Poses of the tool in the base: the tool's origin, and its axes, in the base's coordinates. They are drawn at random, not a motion.
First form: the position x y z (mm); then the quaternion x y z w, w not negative.
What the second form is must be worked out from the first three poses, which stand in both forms.
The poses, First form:
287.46 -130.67 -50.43 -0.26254 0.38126 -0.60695 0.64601
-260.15 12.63 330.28 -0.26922 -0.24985 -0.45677 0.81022
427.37 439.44 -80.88 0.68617 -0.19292 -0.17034 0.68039
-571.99 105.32 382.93 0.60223 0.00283 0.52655 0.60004
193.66 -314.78 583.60 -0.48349 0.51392 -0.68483 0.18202
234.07 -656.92 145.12 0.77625 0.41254 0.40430 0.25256
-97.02 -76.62 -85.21 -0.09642 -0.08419 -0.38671 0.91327
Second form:
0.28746 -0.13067 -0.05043 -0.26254 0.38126 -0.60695 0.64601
-0.26015 0.01263 0.33028 -0.26922 -0.24985 -0.45677 0.81022
0.42737 0.43944 -0.08088 0.68617 -0.19292 -0.17034 0.68039
-0.57199 0.10532 0.38293 0.60223 0.00283 0.52655 0.60004
0.19366 -0.31478 0.58360 -0.48349 0.51392 -0.68483 0.18202
0.23407 -0.65692 0.14512 0.77625 0.41254 0.40430 0.25256
-0.09702 -0.07662 -0.08521 -0.09642 -0.08419 -0.38671 0.91327

